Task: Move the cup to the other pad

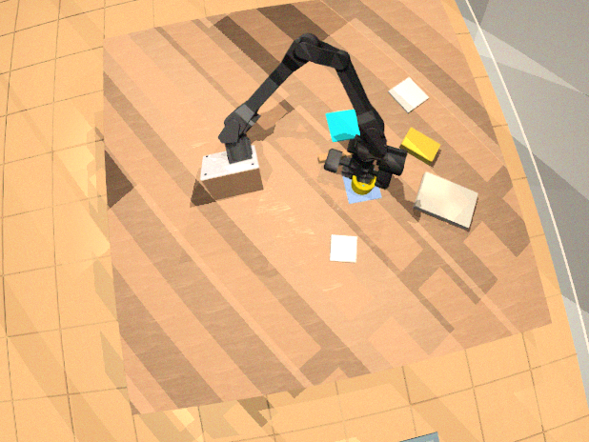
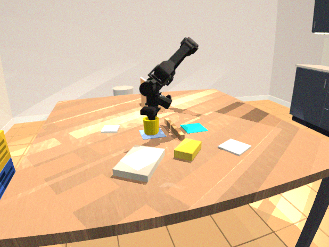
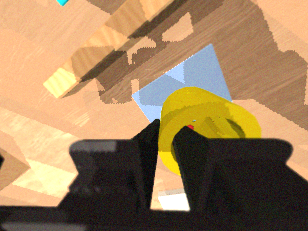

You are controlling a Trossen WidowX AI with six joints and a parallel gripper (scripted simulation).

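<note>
Now: gripper tip 30 mm short of the light blue pad, 20 mm to the left of it and 40 mm above it. Round my gripper tip: yellow cup 20 mm ahead, 20 mm to the right; cyan pad 40 mm ahead, 190 mm to the left, 40 mm below; wooden bar 30 mm ahead, 90 mm to the left, 30 mm below.
</note>
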